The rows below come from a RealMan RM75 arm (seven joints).
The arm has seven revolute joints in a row. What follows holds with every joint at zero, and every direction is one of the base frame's. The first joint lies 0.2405 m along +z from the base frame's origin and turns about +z. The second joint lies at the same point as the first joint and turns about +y. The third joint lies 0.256 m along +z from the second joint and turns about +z. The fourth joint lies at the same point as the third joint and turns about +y. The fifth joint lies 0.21 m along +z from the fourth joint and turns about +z. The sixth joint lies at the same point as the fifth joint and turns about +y. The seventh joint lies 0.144 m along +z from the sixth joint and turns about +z. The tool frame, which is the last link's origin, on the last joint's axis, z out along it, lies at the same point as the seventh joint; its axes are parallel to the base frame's.
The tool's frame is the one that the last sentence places.
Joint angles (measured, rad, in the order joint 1, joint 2, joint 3, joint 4, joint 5, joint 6, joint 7), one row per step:
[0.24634 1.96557 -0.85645 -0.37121 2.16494 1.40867 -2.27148]
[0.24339 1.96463 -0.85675 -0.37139 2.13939 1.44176 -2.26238]
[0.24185 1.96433 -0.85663 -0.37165 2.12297 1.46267 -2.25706]
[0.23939 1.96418 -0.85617 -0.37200 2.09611 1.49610 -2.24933]
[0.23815 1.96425 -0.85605 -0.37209 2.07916 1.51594 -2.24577]
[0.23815 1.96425 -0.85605 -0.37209 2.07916 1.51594 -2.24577]
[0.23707 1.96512 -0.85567 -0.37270 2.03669 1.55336 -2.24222]
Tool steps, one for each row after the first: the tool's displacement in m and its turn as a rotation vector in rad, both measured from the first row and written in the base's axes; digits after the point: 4 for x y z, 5 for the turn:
[-0.0035 -0.0036 -0.0026 -0.02477 0.00234 0.03099]
[-0.0058 -0.0059 -0.0044 -0.04060 0.00388 0.05082]
[-0.0094 -0.0098 -0.0073 -0.06654 0.00630 0.08232]
[-0.0116 -0.0122 -0.0093 -0.08293 0.00688 0.10141]
[-0.0116 -0.0122 -0.0093 -0.08293 0.00688 0.10141]
[-0.0160 -0.0169 -0.0146 -0.12227 0.00175 0.14052]

